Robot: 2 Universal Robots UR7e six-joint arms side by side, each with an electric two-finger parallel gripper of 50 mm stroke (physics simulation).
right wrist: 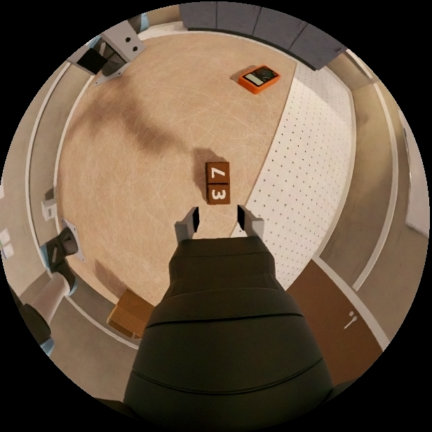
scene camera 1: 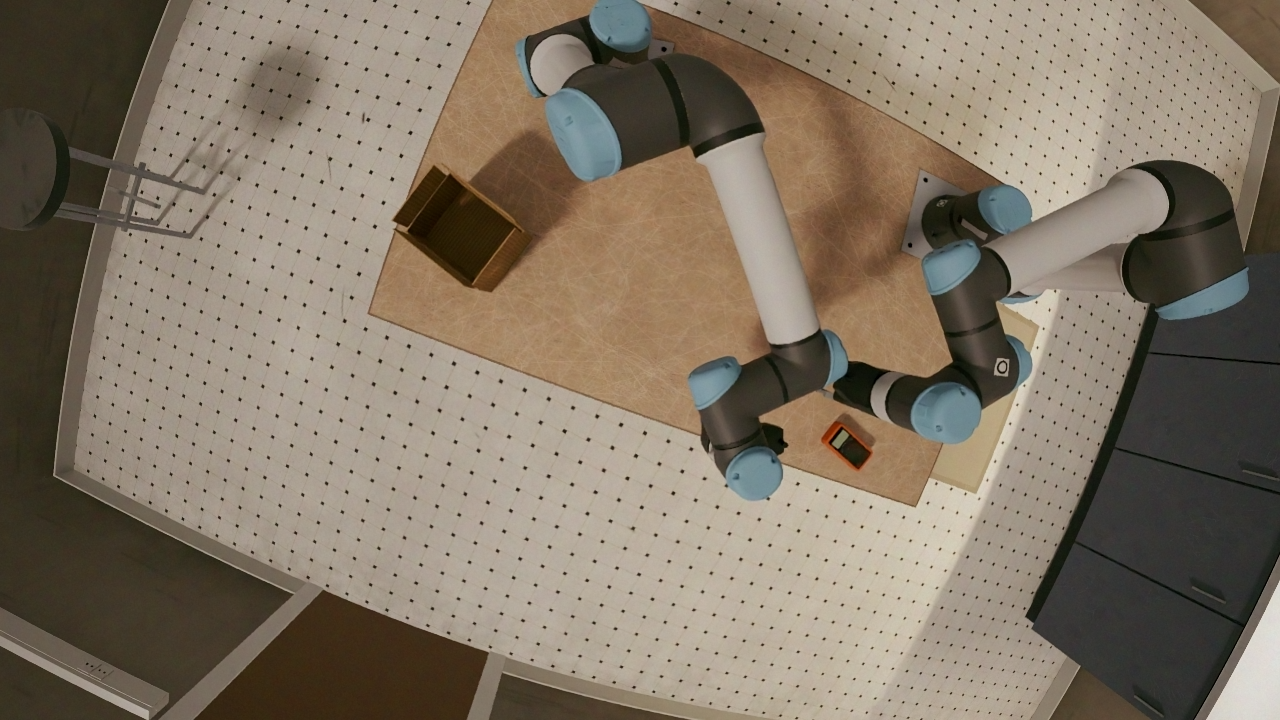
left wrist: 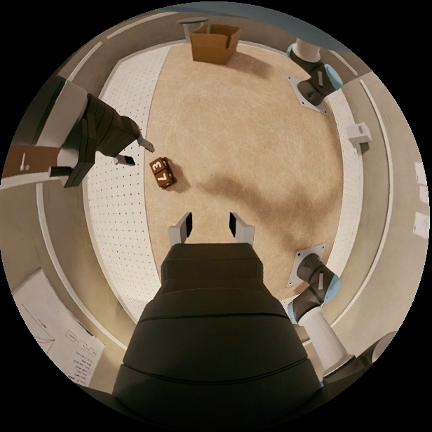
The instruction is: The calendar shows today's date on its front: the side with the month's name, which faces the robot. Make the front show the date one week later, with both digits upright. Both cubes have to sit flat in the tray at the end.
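Note:
The calendar's two brown cubes sit side by side. The cube with a white 3 on top (left wrist: 156, 165) (right wrist: 218, 194) touches the cube with a white 7 on top (left wrist: 163, 177) (right wrist: 217, 173). The front digits and month name cannot be read, and the tray is mostly hidden beneath the cubes. In scene camera 1 the calendar is hidden under the right arm. My left gripper (left wrist: 210, 219) (right wrist: 115, 61) is open and empty, above the table and off to one side of the calendar. My right gripper (right wrist: 217, 213) (left wrist: 142, 154) is open and empty, close to the 3 cube's end of the calendar.
An orange multimeter (scene camera 1: 846, 445) (right wrist: 258, 79) lies near the lower table edge in scene camera 1. An open cardboard box (scene camera 1: 507, 250) (left wrist: 215, 47) (right wrist: 131, 314) stands at the table's far left there. The two forearms are close together over the table's lower right part.

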